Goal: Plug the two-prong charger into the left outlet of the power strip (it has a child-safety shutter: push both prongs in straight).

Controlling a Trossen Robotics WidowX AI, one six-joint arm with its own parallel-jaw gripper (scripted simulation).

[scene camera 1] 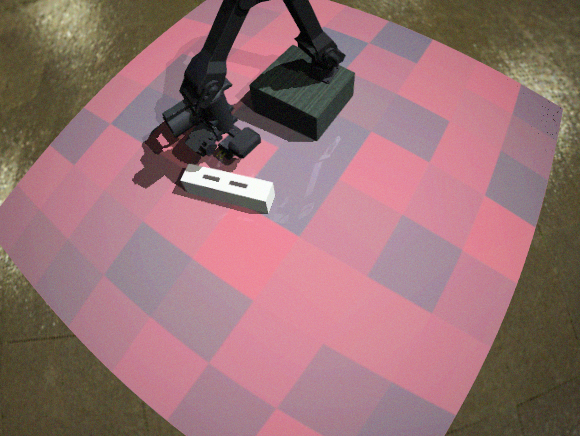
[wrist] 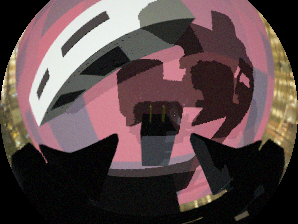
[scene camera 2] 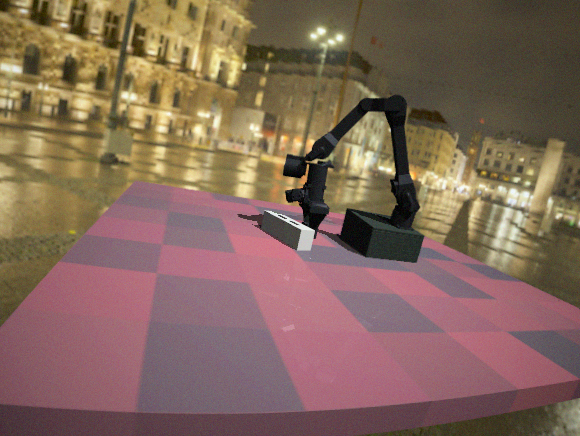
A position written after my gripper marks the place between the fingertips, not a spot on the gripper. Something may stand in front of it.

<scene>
My gripper (scene camera 1: 230, 146) is open, holding nothing. I also see a charger (wrist: 157, 134).
My gripper shows as well in the wrist view (wrist: 155, 138) and in scene camera 2 (scene camera 2: 308, 230).
</scene>
